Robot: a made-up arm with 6 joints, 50 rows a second.
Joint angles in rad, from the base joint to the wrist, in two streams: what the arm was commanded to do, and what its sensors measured. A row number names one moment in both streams.
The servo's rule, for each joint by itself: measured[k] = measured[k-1] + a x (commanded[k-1-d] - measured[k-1]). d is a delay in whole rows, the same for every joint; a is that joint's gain. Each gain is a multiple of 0.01, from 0.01 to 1. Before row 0 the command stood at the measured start. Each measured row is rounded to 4 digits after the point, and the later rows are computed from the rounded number. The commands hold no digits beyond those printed.
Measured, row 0: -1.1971, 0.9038, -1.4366, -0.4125, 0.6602, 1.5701
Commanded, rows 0 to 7: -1.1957, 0.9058, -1.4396, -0.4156, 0.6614, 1.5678; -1.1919, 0.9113, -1.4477, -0.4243, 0.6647, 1.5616; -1.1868, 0.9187, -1.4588, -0.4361, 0.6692, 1.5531; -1.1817, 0.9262, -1.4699, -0.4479, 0.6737, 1.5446; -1.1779, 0.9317, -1.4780, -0.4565, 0.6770, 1.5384; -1.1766, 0.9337, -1.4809, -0.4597, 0.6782, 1.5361; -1.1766, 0.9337, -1.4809, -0.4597, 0.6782, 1.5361; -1.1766, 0.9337, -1.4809, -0.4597, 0.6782, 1.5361
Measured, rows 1 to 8: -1.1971, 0.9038, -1.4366, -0.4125, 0.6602, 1.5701; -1.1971, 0.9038, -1.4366, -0.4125, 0.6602, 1.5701; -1.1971, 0.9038, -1.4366, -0.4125, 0.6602, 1.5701; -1.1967, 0.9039, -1.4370, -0.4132, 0.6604, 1.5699; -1.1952, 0.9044, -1.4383, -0.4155, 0.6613, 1.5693; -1.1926, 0.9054, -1.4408, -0.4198, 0.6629, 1.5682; -1.1892, 0.9069, -1.4443, -0.4257, 0.6651, 1.5665; -1.1857, 0.9086, -1.4483, -0.4322, 0.6675, 1.5645
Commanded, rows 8 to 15: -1.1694, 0.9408, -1.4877, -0.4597, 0.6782, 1.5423; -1.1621, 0.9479, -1.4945, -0.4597, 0.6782, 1.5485; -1.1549, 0.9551, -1.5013, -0.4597, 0.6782, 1.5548; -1.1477, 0.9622, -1.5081, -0.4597, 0.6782, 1.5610; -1.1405, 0.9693, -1.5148, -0.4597, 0.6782, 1.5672; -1.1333, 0.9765, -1.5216, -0.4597, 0.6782, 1.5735; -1.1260, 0.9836, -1.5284, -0.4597, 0.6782, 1.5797; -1.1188, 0.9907, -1.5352, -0.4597, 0.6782, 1.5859
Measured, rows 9 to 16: -1.1829, 0.9104, -1.4522, -0.4380, 0.6696, 1.5625; -1.1809, 0.9120, -1.4556, -0.4426, 0.6713, 1.5607; -1.1796, 0.9135, -1.4586, -0.4462, 0.6727, 1.5590; -1.1764, 0.9154, -1.4621, -0.4490, 0.6738, 1.5578; -1.1720, 0.9177, -1.4660, -0.4512, 0.6747, 1.5571; -1.1667, 0.9203, -1.4702, -0.4530, 0.6754, 1.5569; -1.1608, 0.9232, -1.4747, -0.4544, 0.6760, 1.5572; -1.1545, 0.9264, -1.4795, -0.4555, 0.6764, 1.5579
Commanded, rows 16 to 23: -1.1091, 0.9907, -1.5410, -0.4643, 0.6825, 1.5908; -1.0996, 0.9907, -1.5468, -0.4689, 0.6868, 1.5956; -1.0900, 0.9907, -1.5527, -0.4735, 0.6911, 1.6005; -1.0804, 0.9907, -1.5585, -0.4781, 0.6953, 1.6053; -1.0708, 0.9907, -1.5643, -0.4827, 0.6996, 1.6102; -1.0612, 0.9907, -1.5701, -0.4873, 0.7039, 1.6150; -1.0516, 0.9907, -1.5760, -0.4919, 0.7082, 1.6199; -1.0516, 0.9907, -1.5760, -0.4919, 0.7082, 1.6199
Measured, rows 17 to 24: -1.1479, 0.9299, -1.4846, -0.4564, 0.6768, 1.5590; -1.1411, 0.9337, -1.4899, -0.4571, 0.6771, 1.5604; -1.1342, 0.9377, -1.4953, -0.4576, 0.6773, 1.5622; -1.1264, 0.9414, -1.5008, -0.4590, 0.6783, 1.5642; -1.1181, 0.9449, -1.5063, -0.4611, 0.6800, 1.5664; -1.1094, 0.9481, -1.5119, -0.4637, 0.6822, 1.5688; -1.1004, 0.9511, -1.5175, -0.4667, 0.6848, 1.5714; -1.0912, 0.9539, -1.5231, -0.4701, 0.6878, 1.5741
